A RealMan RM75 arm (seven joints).
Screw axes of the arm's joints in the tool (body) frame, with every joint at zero. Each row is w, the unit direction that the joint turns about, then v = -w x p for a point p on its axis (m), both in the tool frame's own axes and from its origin. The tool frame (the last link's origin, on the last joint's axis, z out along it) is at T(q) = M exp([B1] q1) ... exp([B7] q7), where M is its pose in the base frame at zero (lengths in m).
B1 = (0, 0, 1, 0, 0, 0)
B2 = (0, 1, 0, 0.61, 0, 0)
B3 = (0, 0, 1, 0, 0, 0)
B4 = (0, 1, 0, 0.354, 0, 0)
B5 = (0, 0, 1, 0, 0, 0)
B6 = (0, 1, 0, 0.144, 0, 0)
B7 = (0, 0, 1, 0, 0, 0)
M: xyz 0 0 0.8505 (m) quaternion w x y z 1 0 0 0
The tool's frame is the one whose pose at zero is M.
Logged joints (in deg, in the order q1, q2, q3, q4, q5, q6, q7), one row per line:
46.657 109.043 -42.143 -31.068 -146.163 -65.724 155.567
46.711 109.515 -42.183 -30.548 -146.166 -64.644 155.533
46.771 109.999 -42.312 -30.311 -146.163 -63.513 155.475
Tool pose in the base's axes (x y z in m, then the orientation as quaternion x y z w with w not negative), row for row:
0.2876 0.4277 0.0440 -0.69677 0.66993 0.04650 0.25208
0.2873 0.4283 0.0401 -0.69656 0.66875 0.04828 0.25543
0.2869 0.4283 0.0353 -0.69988 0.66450 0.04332 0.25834
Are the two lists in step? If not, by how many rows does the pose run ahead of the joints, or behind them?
The pose runs 1 row ahead of the joints: the pose in row i belongs to the joints in row i + 1.
